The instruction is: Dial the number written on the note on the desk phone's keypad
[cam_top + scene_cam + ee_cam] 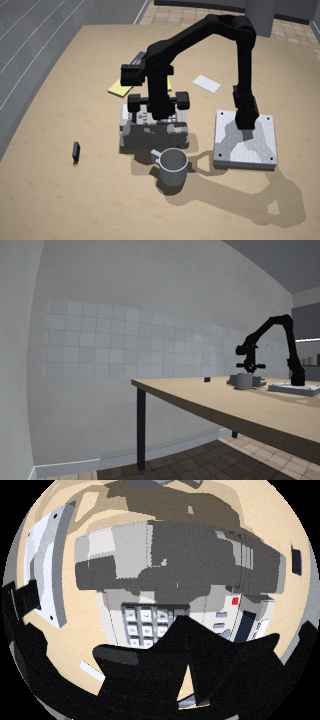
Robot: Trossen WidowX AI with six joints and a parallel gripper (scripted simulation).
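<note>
Right now my hand is 60 mm to the right of the handset, 30 mm above it and 10 mm short of it. Also, from my hand: grey mug (190 mm to the left, 50 mm behind, 30 mm below); then yellow note (210 mm to the right, 70 mm below, 10 mm ahead); then white card (220 mm to the right, 180 mm behind, 70 mm below).
</note>
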